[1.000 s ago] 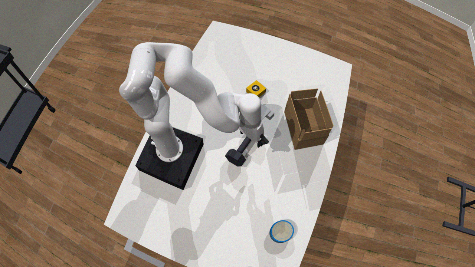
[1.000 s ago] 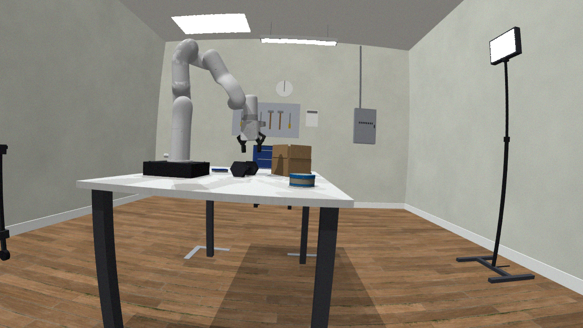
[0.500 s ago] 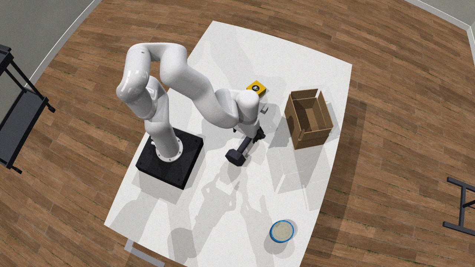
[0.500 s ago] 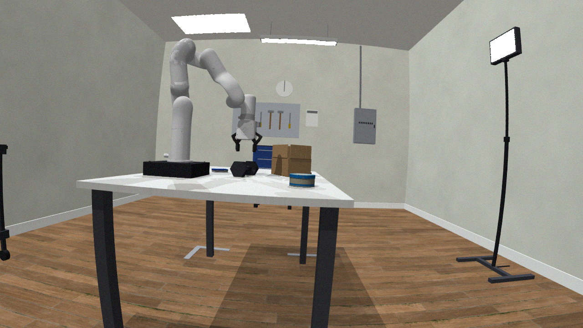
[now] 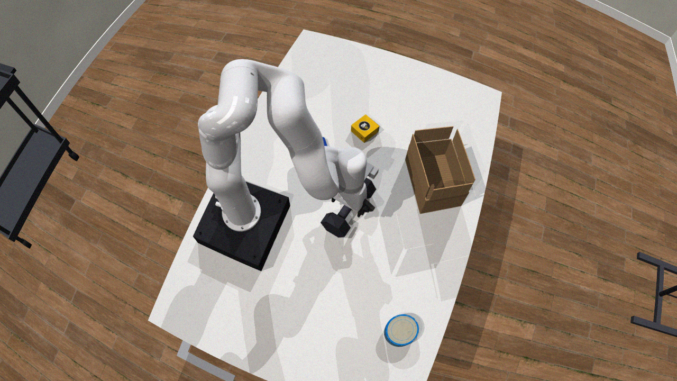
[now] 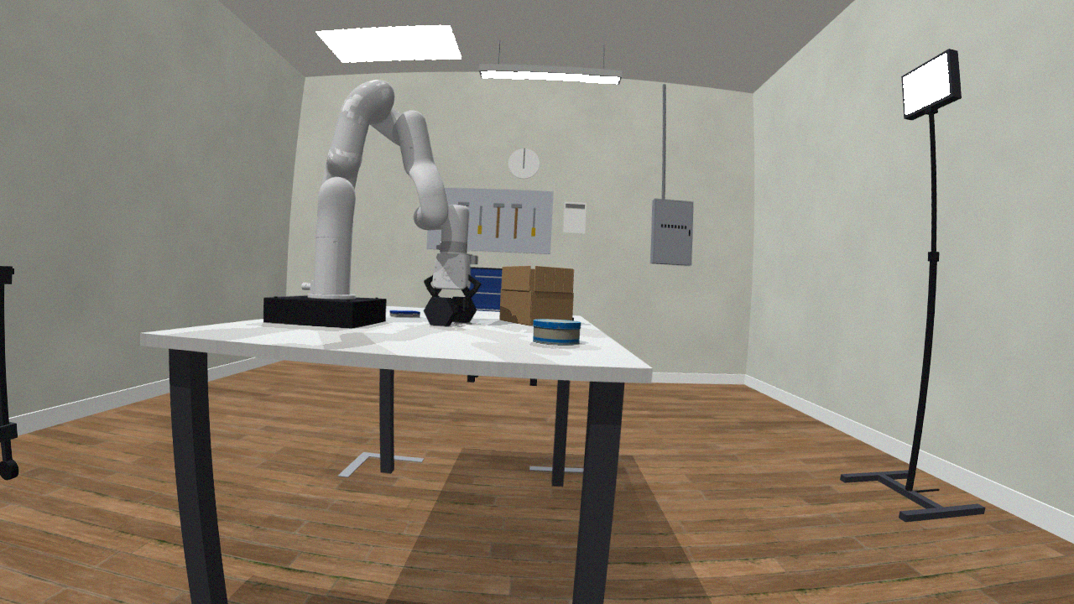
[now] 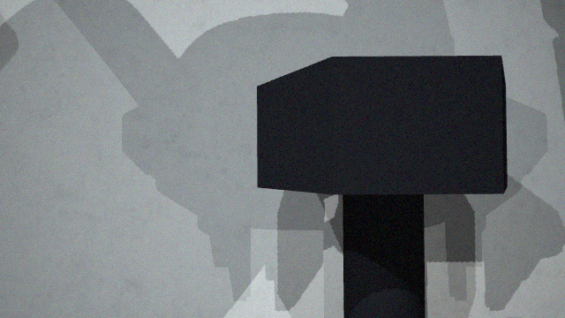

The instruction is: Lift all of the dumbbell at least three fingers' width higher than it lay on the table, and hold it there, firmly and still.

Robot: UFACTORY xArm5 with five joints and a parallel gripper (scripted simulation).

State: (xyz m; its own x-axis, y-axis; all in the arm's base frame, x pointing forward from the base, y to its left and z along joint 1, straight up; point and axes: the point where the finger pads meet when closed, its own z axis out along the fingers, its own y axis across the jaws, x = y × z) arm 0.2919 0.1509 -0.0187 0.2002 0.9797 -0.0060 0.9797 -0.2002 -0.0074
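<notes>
Right now my hand is 10 mm above the black dumbbell. From my hand the other things lie so: blue flat tin: 180 mm behind, 170 mm to the left, 30 mm below.
</notes>
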